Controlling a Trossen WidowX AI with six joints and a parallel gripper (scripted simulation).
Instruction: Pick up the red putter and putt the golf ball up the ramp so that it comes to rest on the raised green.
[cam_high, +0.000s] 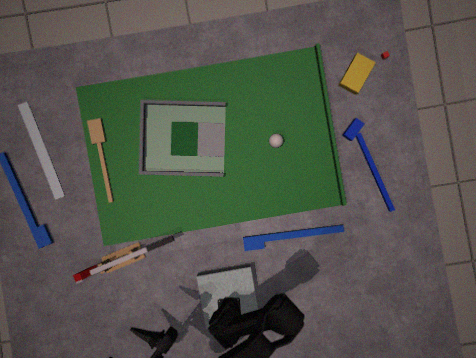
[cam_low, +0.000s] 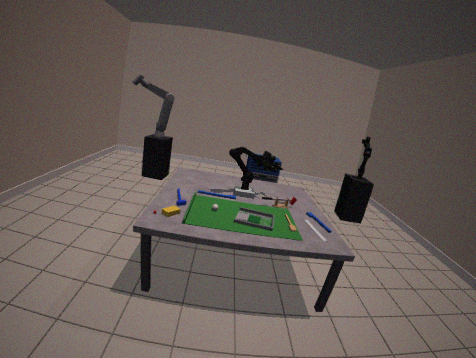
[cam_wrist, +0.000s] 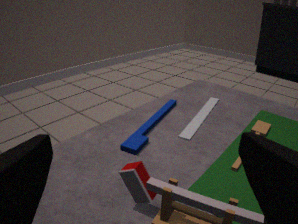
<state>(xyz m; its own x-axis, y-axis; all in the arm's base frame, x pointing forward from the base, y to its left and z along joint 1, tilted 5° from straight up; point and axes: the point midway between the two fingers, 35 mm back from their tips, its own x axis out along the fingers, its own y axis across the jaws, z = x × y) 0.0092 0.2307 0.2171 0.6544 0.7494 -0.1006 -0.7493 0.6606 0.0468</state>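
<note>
Now: gripper tip 16 cm short of the red putter, 3 cm to the right of it and 20 cm above it. Also, from my gripper tip: yellow block: 64 cm ahead, 68 cm to the right, 24 cm below; white golf ball: 47 cm ahead, 43 cm to the right, 23 cm below; white bar: 49 cm ahead, 27 cm to the left, 25 cm below.
</note>
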